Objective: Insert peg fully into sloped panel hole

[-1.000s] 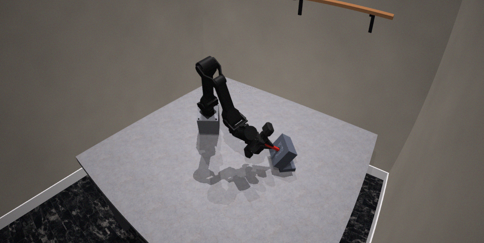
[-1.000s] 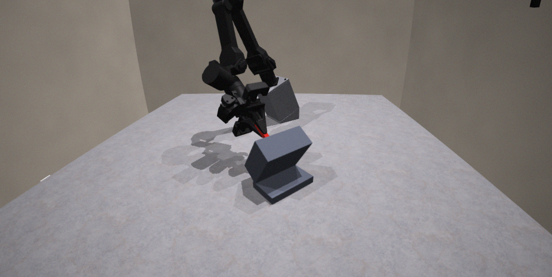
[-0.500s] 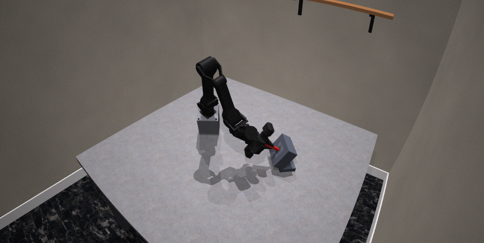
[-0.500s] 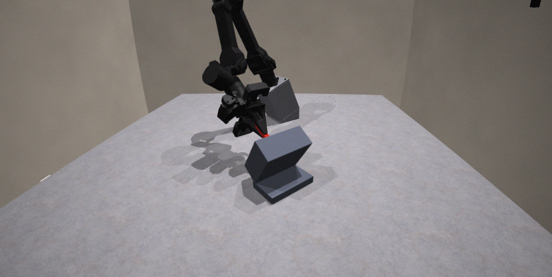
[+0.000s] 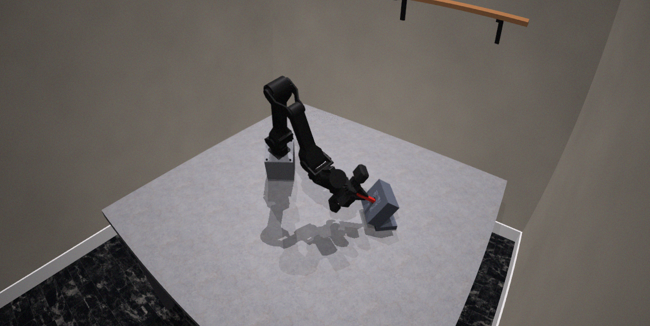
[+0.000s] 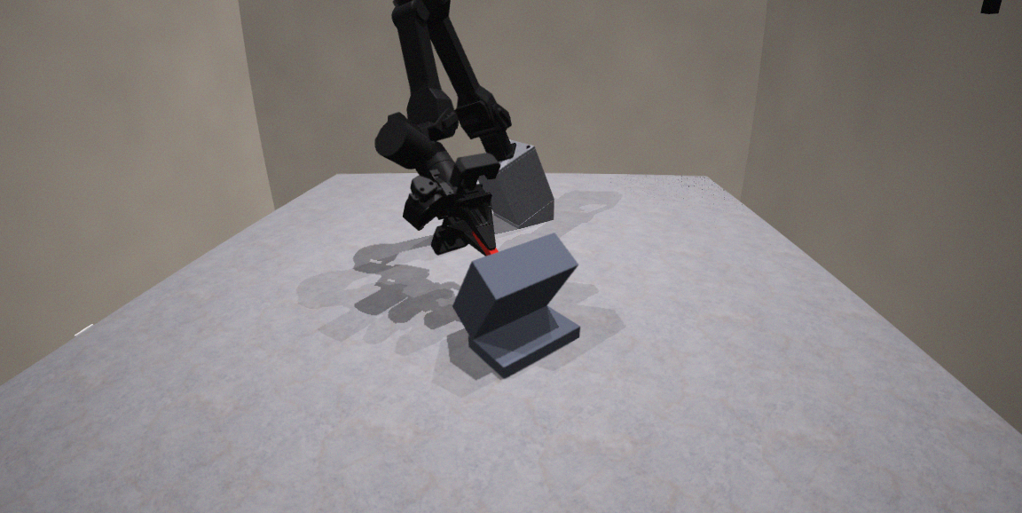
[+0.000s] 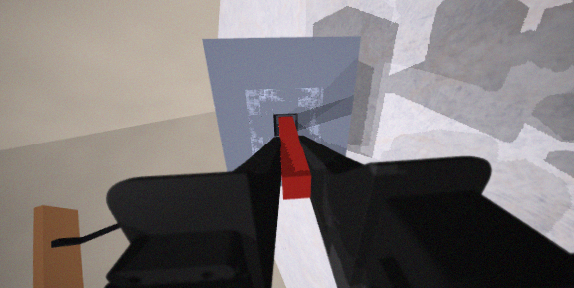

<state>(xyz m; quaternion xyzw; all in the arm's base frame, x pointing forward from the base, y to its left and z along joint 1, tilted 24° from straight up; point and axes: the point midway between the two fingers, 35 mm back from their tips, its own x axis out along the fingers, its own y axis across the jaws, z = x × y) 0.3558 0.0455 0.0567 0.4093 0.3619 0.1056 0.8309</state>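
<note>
Right now the red square peg is 20 mm to the left of my hand, 20 mm below it and 20 mm ahead of it. Also, from my hand: flat foot plate (120 mm below, 70 mm to the left, 70 mm ahead).
</note>
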